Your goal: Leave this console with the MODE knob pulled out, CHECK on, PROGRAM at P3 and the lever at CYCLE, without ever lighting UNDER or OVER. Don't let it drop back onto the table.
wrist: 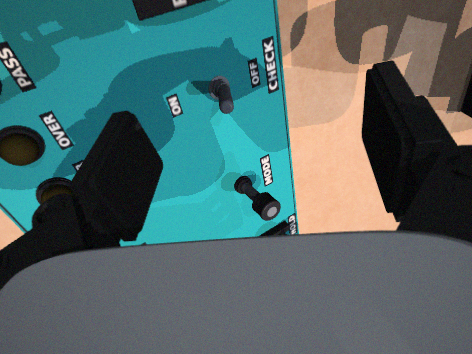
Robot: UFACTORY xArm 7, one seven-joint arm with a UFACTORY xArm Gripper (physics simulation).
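The teal console [200, 212] fills the left and centre. Its MODE knob [266, 206], black with a grey cap, stands out from the panel on a thin stem. The CHECK toggle [223, 97] sits between the ON and OFF labels; its tip points down in the view, and I cannot tell which side it is set to. The OVER lamp [21, 146] is dark. A second dark lamp [56, 189] is partly behind the left finger. My gripper [247, 121] is wide open and empty, its fingers apart on either side of the MODE knob in the view. The PROGRAM selector and lever position do not show.
A dark slot edge [274, 229] beside the HOLD label [293, 225] is mostly hidden by the grey gripper body. A PASS label [16, 67] is at the far left. The tan table [325, 165] lies right of the console's edge, with shadows across its upper part.
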